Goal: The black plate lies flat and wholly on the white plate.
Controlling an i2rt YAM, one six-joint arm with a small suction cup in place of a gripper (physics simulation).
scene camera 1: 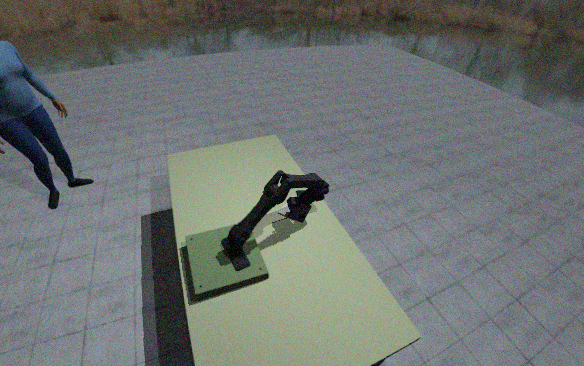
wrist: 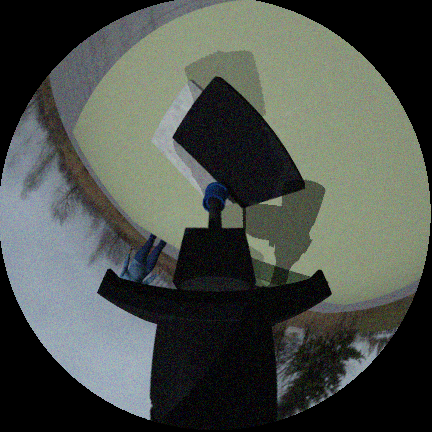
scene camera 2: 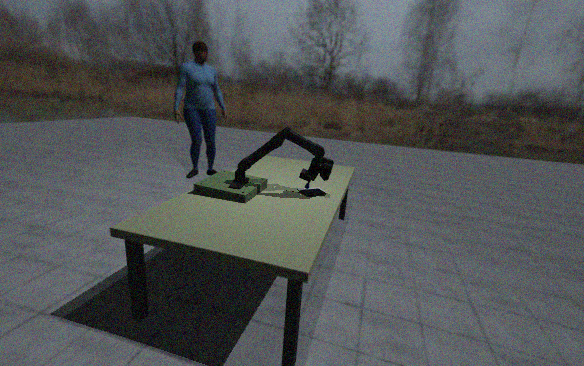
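Pixels of known places: hand, tool point: (scene camera 1: 290,208) (wrist: 214,192) (scene camera 2: 306,187); arm's base, link origin: (scene camera 1: 235,252) (scene camera 2: 239,183).
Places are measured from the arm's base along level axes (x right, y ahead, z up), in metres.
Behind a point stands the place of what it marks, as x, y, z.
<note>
The black plate (wrist: 238,141) @(-0.110, 0.468, -0.041) (scene camera 2: 315,192) @(-0.106, 0.469, -0.041) lies flat on the table near its far right edge. It covers most of the white plate (wrist: 172,125) @(-0.198, 0.497, -0.052) (scene camera 1: 283,208) @(-0.191, 0.384, -0.052), which shows only as a strip along one side. Whether the black plate overhangs the white one on the hidden side I cannot tell. My suction cup (wrist: 214,196) (scene camera 2: 307,186) is blue. It hangs a little above the table beside a corner of the black plate, not touching it, and holds nothing. In scene camera 1 the wrist hides most of both plates.
The pale green table (scene camera 1: 327,290) @(0.367, 0.292, -0.058) (scene camera 2: 236,225) @(0.457, 0.134, -0.058) (wrist: 342,160) @(0.001, 0.457, -0.058) carries the arm's green base block (scene camera 1: 214,269) @(0.042, -0.124, 0.004) (scene camera 2: 218,185) @(0.088, -0.102, 0.001). The plates sit close to the table's edge. A person in blue (scene camera 2: 200,102) (wrist: 141,257) stands on the paved floor behind the table.
</note>
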